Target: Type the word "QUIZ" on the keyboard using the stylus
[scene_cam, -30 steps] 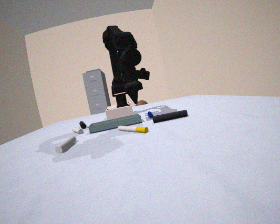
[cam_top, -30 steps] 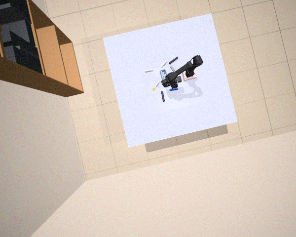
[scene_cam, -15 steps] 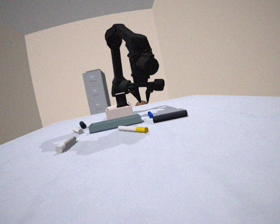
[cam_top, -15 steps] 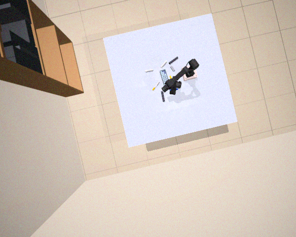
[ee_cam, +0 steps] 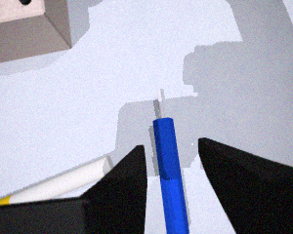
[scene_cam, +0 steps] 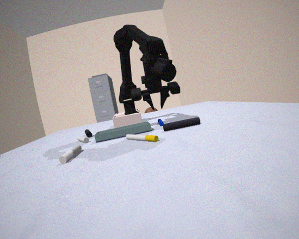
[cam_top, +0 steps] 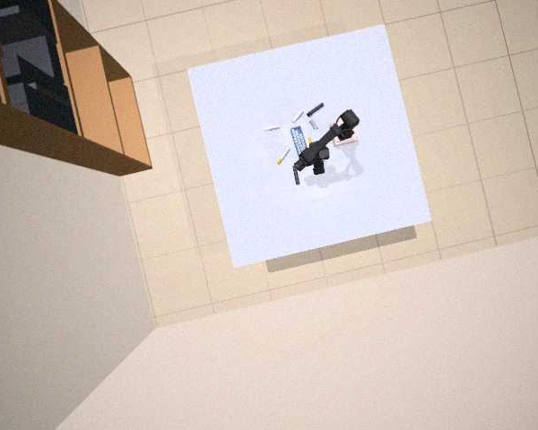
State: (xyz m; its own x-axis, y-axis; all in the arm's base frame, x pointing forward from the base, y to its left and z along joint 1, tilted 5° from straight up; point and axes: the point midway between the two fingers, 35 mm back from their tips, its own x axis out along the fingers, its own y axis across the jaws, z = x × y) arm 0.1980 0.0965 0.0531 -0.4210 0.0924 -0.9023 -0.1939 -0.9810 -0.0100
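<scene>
Right now my gripper tip is 1 cm past the blue stylus and 5 cm above it. The rest, counted from my gripper tip: grey stylus tip: 5 cm behind, 1 cm to the left, 5 cm below.
</scene>
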